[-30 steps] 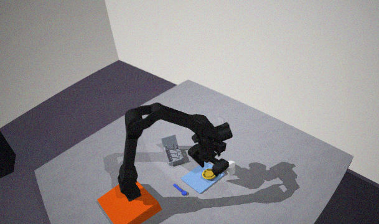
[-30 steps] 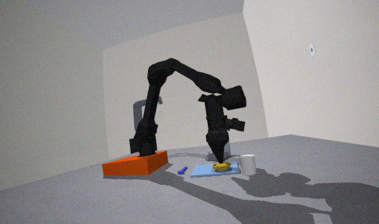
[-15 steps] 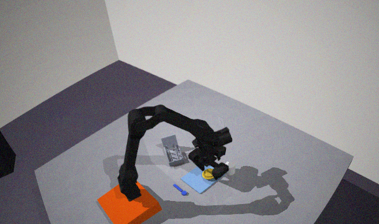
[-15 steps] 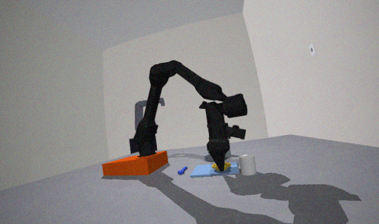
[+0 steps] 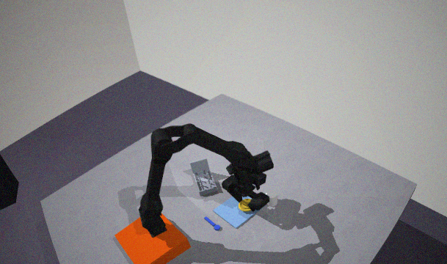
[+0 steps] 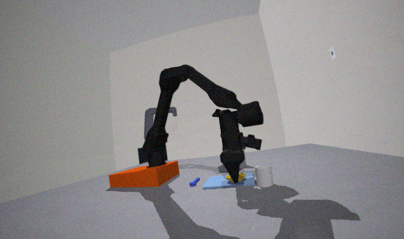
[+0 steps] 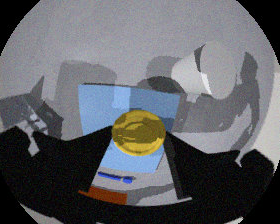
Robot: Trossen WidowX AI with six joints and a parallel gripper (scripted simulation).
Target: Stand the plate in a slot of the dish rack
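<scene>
Now: the light blue mat 30 mm behind my gripper tip and 20 mm to the left of it. The rest, counted from my gripper tip: yellow plate (10 mm above); then white cup (90 mm ahead, 40 mm to the right, 20 mm above); then blue spoon (140 mm behind).
</scene>
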